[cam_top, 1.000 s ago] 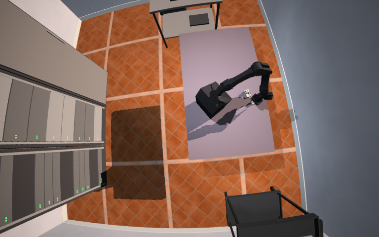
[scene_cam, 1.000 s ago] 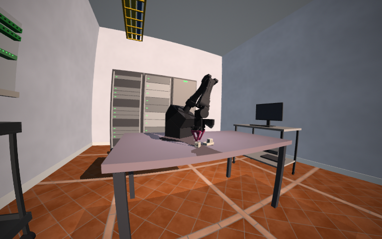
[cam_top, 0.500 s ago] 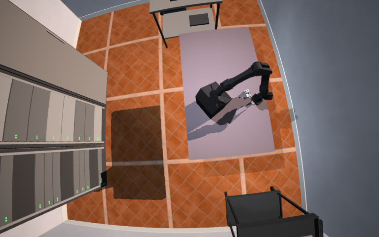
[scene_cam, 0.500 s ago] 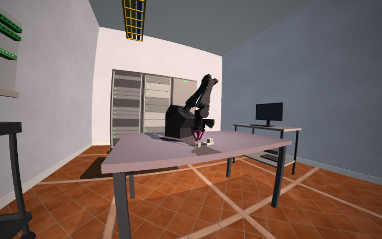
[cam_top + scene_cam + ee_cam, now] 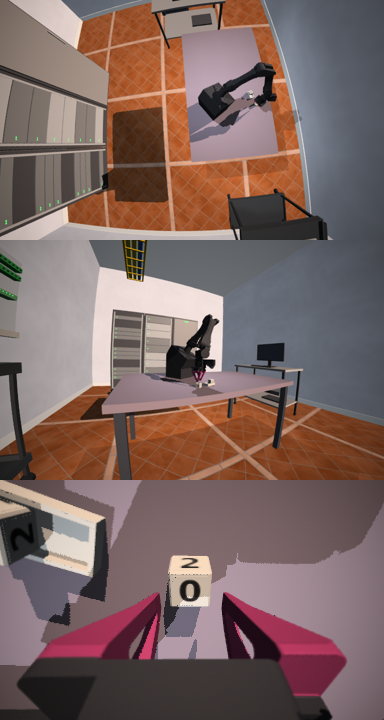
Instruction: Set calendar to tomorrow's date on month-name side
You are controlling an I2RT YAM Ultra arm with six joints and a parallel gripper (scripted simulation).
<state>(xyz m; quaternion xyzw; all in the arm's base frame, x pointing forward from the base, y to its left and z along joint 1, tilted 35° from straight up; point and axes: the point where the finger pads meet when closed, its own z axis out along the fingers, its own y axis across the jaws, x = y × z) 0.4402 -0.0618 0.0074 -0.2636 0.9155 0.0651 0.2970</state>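
Now: the cream digit cube 4 cm below my hand. Also, from my hand: cream tray: 11 cm to the left, 4 cm below, 4 cm behind.
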